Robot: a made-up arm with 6 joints. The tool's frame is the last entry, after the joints.
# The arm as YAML. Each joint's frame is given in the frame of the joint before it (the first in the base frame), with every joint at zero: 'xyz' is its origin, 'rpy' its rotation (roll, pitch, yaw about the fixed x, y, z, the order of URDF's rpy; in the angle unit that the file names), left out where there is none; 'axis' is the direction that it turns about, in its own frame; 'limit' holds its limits. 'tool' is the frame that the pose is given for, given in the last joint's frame.
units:
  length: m
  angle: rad
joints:
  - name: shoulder
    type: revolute
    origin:
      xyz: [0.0, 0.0, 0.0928]
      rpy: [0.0, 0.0, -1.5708]
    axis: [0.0, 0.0, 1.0]
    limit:
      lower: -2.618
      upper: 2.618
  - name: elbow
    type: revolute
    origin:
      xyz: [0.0, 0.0, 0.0]
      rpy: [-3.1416, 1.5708, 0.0]
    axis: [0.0, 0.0, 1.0]
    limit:
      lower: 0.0
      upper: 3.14
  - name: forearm
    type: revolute
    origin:
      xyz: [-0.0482, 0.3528, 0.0]
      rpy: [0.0, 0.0, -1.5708]
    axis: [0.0, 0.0, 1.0]
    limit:
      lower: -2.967
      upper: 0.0
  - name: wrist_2
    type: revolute
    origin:
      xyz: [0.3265, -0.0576, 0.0]
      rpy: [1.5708, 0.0, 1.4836]
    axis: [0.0, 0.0, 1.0]
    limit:
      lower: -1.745
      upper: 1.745
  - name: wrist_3
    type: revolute
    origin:
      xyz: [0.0, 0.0, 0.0]
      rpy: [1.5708, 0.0, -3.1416]
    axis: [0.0, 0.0, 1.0]
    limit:
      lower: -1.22
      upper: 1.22
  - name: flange
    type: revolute
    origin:
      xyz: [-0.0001, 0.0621, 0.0]
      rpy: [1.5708, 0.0, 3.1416]
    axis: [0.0, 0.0, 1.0]
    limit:
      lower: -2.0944
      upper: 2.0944
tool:
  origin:
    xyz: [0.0, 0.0, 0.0]
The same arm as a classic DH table. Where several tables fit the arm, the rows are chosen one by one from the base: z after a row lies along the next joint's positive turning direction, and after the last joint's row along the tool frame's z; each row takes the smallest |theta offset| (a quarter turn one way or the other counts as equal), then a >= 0, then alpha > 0; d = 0 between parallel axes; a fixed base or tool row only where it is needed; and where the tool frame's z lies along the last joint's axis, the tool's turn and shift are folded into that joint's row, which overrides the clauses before.
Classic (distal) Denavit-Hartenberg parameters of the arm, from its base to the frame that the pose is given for. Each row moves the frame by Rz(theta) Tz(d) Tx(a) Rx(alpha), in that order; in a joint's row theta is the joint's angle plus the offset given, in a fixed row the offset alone. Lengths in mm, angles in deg.
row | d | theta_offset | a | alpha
shoulder | 92.8 | 0 | 0 | -90
elbow | 0 | 7.78 | -356.1 | 0
forearm | 0 | 77.22 | -28.9 | 90
wrist_2 | 330.3 | 0 | 0 | -90
wrist_3 | 0 | 0 | 0.1 | 90
flange | 62.1 | 0 | 0 | 0
Joint limits (deg, base to tool): -150..150 0..179.91 -170..0 -99.98..99.98 -69.9..69.9 -120..120

